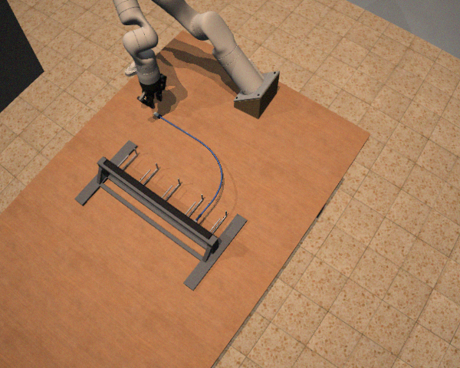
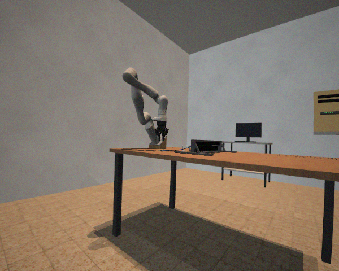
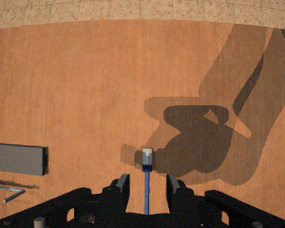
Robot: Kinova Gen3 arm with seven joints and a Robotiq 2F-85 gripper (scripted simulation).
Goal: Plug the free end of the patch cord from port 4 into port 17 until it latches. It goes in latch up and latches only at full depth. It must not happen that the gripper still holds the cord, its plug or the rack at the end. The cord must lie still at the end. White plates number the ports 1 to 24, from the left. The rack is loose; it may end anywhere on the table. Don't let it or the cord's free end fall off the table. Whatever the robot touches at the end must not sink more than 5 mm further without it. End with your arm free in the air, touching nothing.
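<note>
Now: hand 1 cm to the left of the plug and 9 cm above it.
</note>
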